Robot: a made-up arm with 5 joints.
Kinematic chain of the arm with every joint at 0, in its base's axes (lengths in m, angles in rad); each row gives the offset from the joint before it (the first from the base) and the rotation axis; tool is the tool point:
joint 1: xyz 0 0 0.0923 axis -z
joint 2: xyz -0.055 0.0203 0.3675 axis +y
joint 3: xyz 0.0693 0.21 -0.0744 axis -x
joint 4: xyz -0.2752 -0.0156 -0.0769 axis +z
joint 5: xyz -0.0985 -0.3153 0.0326 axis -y
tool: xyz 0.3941 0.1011 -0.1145
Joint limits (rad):
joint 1: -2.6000..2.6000
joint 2: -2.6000..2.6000
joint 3: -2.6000..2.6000
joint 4: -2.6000..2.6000
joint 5: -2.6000..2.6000
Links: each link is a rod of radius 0.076 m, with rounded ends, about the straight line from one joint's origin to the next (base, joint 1, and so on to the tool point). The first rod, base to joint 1, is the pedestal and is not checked.
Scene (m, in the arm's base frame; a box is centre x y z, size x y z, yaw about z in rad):
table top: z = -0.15
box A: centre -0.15 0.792 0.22 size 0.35 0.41 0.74 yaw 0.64
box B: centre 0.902 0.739 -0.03 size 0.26 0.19 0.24 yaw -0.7
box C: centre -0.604 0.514 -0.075 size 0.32 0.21 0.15 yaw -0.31
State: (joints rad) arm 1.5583 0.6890 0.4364 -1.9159 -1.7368
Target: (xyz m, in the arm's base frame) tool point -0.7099 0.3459 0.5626
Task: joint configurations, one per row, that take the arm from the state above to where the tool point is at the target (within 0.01 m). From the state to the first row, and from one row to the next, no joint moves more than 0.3 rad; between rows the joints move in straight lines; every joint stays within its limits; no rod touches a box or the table.
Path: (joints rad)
1: 1.3995 0.9676 0.4433 -1.7862 -1.9526
2: 1.2407 1.2463 0.4503 -1.6564 -2.1684
3: 1.0819 1.5249 0.4572 -1.5267 -2.3842
4: 0.9232 1.8035 0.4641 -1.3970 -2.6000
5: 0.6827 1.5367 0.5171 -1.3981 -2.3361
6: 0.4422 1.2699 0.5700 -1.3992 -2.0722
7: 0.2017 1.0032 0.6230 -1.4004 -1.8083

